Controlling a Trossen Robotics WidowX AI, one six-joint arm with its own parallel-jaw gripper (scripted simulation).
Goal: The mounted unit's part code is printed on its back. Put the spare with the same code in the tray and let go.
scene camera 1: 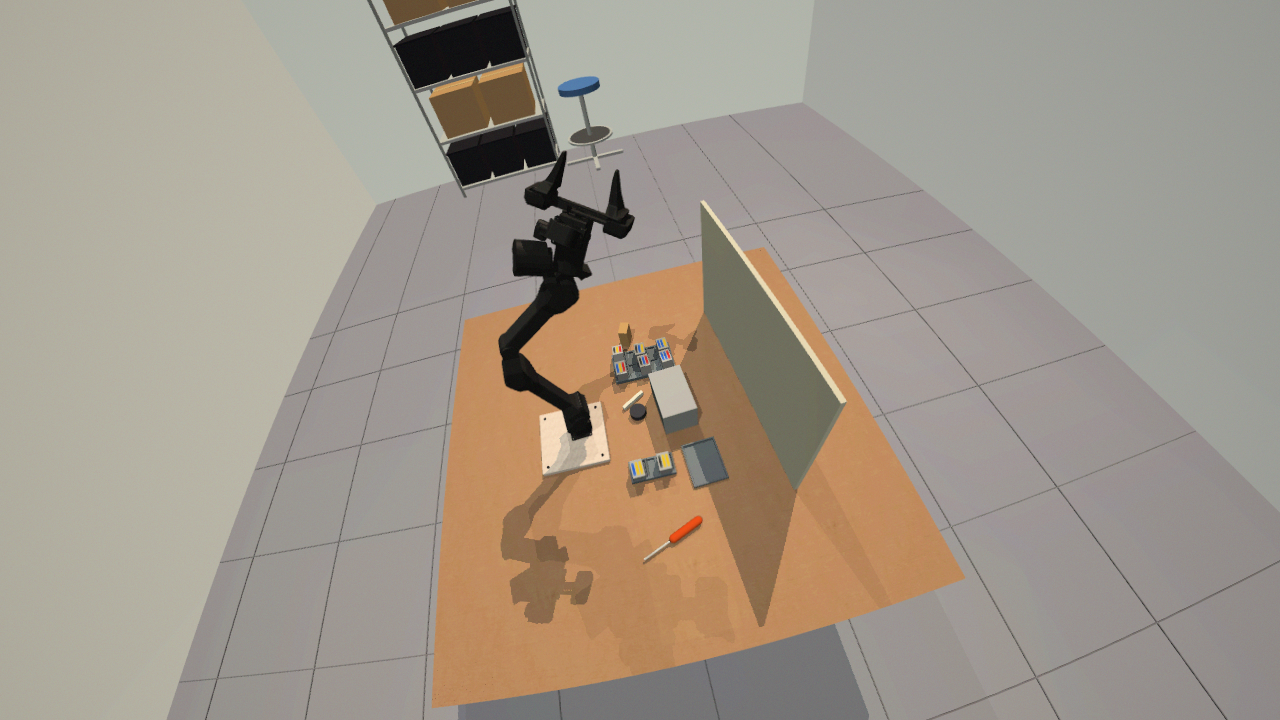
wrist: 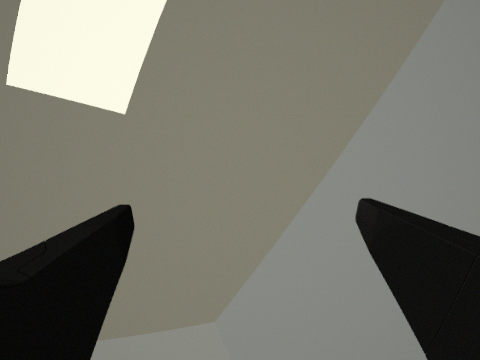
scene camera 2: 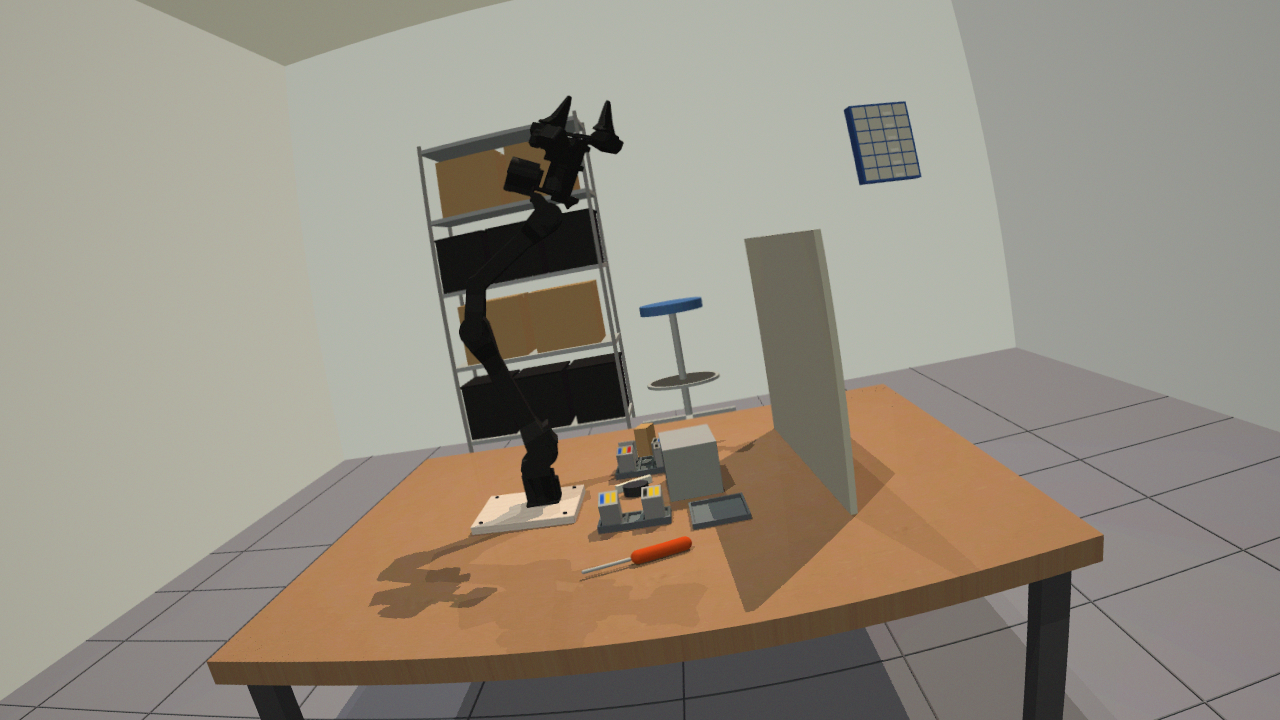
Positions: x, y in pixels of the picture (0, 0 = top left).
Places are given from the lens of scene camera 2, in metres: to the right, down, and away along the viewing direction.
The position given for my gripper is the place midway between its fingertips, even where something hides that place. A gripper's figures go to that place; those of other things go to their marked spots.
my gripper [scene camera 2: 588, 98]: -0.10, -0.51, 1.54
orange-handled screwdriver [scene camera 2: 671, 547]: 0.05, 0.28, 1.24
flat grey tray [scene camera 2: 713, 512]: 0.13, 0.26, 1.41
grey mounted unit [scene camera 2: 690, 456]: 0.09, 0.17, 1.51
The marked spots on the flat grey tray and the orange-handled screwdriver are 0.19 m apart.
